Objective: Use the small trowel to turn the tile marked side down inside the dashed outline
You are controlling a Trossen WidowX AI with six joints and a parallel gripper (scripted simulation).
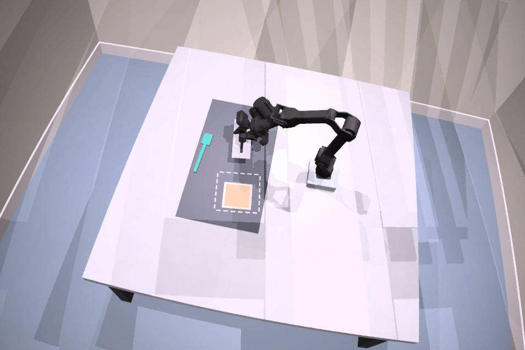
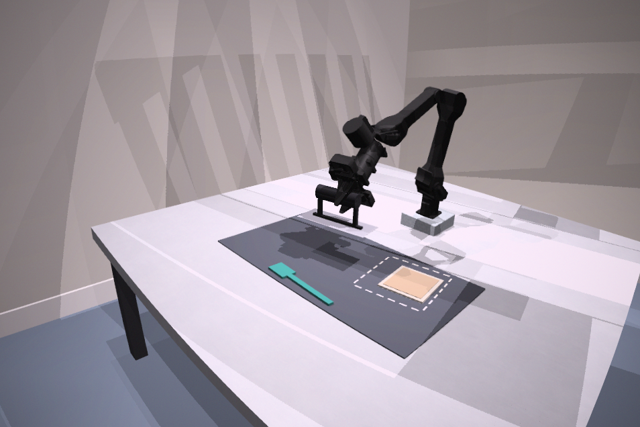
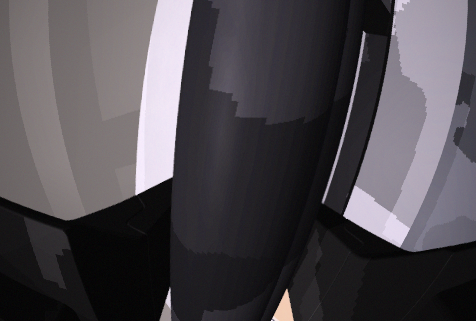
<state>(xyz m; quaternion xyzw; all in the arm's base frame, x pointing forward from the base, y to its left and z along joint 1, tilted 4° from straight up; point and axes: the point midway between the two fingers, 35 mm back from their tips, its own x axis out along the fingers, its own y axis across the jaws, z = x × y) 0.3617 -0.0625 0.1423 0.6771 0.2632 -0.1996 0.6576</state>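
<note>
My gripper tip is 10 mm short of the dark mat, 30 mm to the right of it and 160 mm above it. The rest, counted from my gripper tip: teal trowel (140 mm ahead, 140 mm below); then tile (40 mm behind, 210 mm to the left, 140 mm below).
</note>
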